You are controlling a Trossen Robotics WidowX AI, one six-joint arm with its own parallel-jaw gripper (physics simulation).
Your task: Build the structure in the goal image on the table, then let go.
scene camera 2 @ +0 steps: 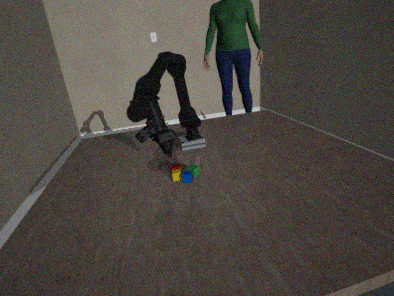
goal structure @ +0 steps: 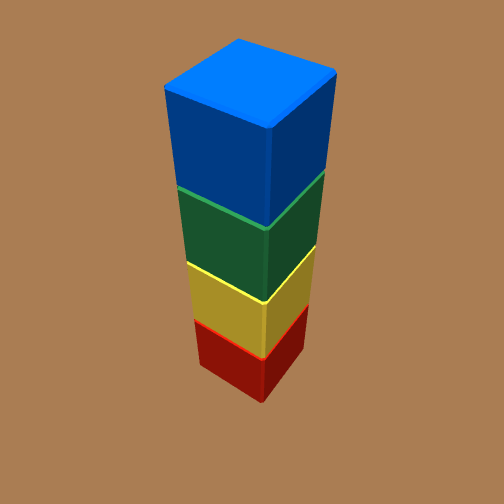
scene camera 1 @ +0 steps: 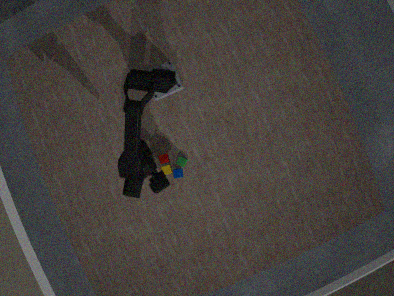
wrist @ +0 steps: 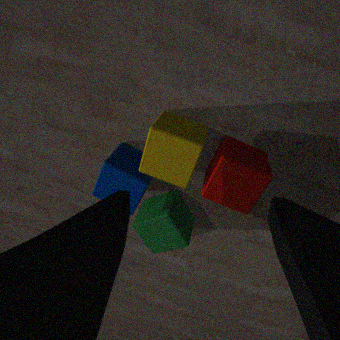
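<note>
A red cube (scene camera 1: 164, 159) (scene camera 2: 176, 166) (wrist: 237, 175), a yellow cube (scene camera 1: 166, 170) (scene camera 2: 176, 175) (wrist: 172, 155), a blue cube (scene camera 1: 178, 173) (scene camera 2: 187, 177) (wrist: 122, 172) and a green cube (scene camera 1: 182, 161) (scene camera 2: 195, 171) (wrist: 162, 222) sit close together, each on the wood-patterned surface. Yellow is beside red with a narrow gap in the wrist view. Blue is on yellow's other side; whether they touch is unclear. Green is turned at an angle, near blue. My gripper (scene camera 2: 169, 154) (wrist: 200, 204) is open and empty, above the surface near the cubes. Its fingertips are hidden in scene camera 1.
The arm's pale base plate (scene camera 1: 169, 94) (scene camera 2: 193, 146) stands behind the cubes in scene camera 2. A person in a green top (scene camera 2: 232, 30) stands by the back wall. The views are dim and grainy, with shadows near the cubes.
</note>
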